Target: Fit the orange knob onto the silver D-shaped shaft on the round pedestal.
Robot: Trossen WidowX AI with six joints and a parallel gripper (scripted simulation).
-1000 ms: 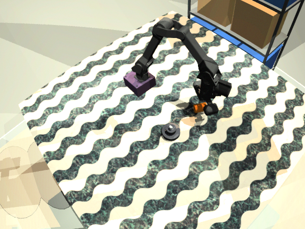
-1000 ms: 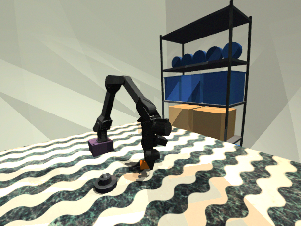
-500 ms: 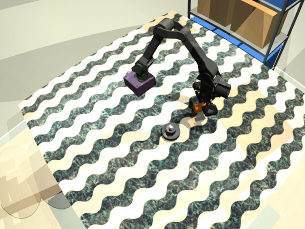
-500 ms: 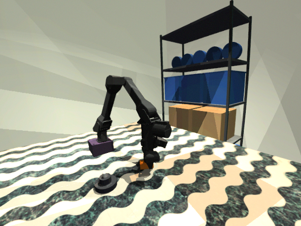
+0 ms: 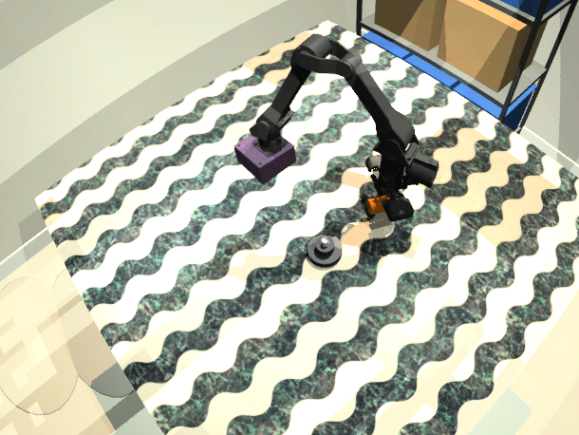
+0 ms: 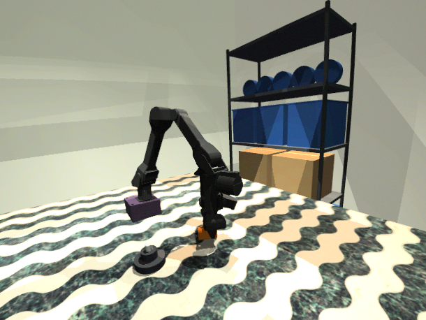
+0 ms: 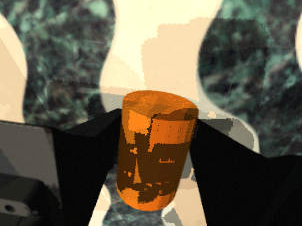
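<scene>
The round grey pedestal is 20 cm to the right of my gripper tip, 2 cm above it and 1 cm behind it. Also, from my gripper tip: orange knob: 1 cm above.
</scene>
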